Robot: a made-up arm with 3 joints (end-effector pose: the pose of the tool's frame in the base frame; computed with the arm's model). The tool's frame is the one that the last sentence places. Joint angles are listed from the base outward.
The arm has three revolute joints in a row. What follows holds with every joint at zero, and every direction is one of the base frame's. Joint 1 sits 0.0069 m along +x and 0.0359 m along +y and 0.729 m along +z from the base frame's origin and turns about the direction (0.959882, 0.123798, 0.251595), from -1.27 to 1.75 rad. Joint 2 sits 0.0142 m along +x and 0.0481 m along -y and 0.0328 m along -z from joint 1 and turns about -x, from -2.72 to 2.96 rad. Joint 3 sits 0.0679 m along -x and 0.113 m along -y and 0.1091 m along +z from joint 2 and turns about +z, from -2.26 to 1.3 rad. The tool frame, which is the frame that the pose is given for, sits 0.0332 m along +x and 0.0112 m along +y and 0.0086 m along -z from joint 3; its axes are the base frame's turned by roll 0.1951, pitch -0.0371 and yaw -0.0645 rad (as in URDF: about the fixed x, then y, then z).
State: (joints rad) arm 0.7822 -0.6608 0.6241
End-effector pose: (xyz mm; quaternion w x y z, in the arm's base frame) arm -1.3 -93.6 604.7 0.6371 0.7124 -0.0919 0.2795
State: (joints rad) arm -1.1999 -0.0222 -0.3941
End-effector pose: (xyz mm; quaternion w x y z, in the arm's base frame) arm -59.8 36.7 895.1 0.8196 -0.4308 -0.2350 -0.2957
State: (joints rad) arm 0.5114 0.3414 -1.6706
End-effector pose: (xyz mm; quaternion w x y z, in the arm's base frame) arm -11.8 -156.0 755.7 0.6911 0.0876 -0.0127 -0.7173
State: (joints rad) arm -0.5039 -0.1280 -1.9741
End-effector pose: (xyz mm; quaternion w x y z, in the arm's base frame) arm -78.7 -117.9 861.8 0.4651 -0.0340 -0.2610 -0.8452
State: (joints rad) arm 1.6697 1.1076 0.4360
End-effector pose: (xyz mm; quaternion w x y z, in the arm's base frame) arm 16.3 -59.4 724.4 0.8606 0.3364 -0.0460 0.3796
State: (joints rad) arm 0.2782 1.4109 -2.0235
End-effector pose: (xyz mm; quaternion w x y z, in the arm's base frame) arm -47.3 24.3 862.2 0.4710 -0.2319 -0.5468 -0.6522
